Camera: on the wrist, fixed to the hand. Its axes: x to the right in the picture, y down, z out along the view.
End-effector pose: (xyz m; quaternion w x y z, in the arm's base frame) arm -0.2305 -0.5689 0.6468 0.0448 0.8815 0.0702 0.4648
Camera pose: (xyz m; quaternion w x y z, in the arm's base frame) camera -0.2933 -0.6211 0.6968 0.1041 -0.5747 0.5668 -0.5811
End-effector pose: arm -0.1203 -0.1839 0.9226 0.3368 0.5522 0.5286 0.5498
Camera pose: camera -0.1848 -0.2148 0.9862 0.1081 -0.5414 -0.0216 -0.8335
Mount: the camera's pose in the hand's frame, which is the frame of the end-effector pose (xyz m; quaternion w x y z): -0.0030 0.0535 -0.0793 0.7322 -0.1867 0.2270 0.6144
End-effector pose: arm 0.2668 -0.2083 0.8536 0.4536 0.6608 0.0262 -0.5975
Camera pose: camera 0.3575 -0.1882 0.8765 0.8166 0.5509 -0.1723 -0.0039
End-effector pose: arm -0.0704 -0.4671 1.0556 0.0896 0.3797 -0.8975 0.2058
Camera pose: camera -0.1064 -0.3969 1.1098 0.2138 -0.3368 -0.9085 0.1244
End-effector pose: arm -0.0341 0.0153 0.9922 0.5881 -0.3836 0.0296 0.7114
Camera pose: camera -0.0395 -0.0427 0.9162 0.0848 0.5340 -0.2580 -0.8007
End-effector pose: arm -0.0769 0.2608 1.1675 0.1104 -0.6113 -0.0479 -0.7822
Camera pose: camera -0.1388 0.1925 1.1417 0.4582 -0.3201 0.5116 -0.6526
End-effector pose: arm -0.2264 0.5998 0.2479 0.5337 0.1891 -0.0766 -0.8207
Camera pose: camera -0.1489 0.5862 0.1934 0.9477 0.1781 0.1021 -0.2444
